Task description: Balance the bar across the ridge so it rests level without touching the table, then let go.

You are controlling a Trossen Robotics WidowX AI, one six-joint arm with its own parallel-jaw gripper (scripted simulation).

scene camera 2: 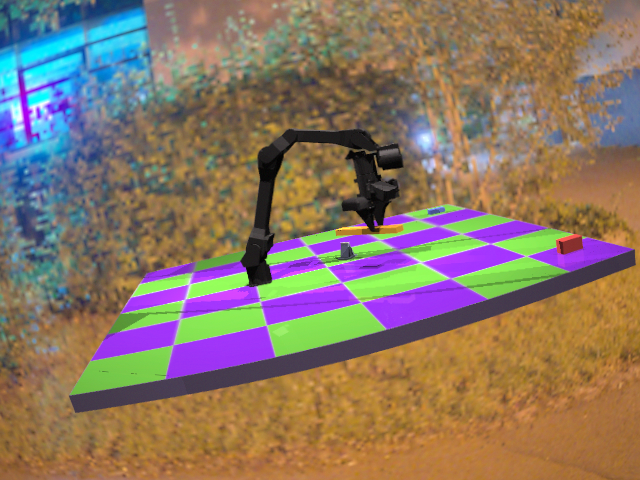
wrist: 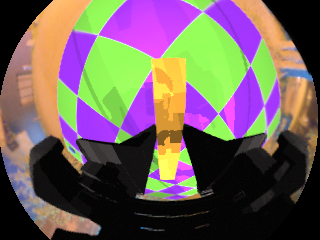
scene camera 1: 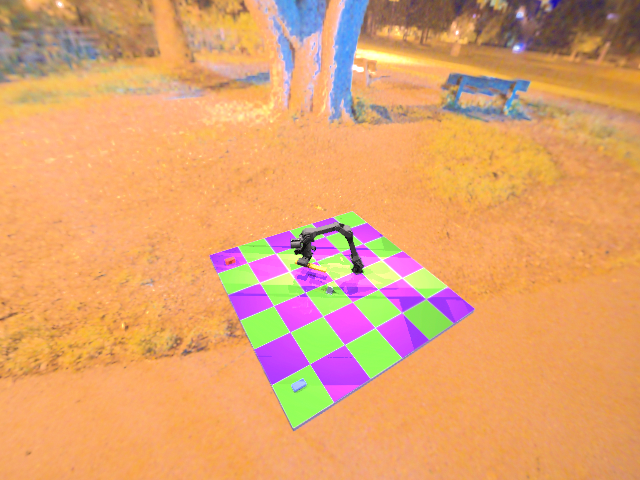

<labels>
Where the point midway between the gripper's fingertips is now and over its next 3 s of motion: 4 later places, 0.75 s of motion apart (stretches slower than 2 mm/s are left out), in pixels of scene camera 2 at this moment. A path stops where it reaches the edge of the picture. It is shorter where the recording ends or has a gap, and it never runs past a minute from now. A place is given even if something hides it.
My gripper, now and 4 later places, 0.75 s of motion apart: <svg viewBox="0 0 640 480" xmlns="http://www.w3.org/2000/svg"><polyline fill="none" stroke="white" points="377,230 367,224 348,223 336,228 338,238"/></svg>
</labels>
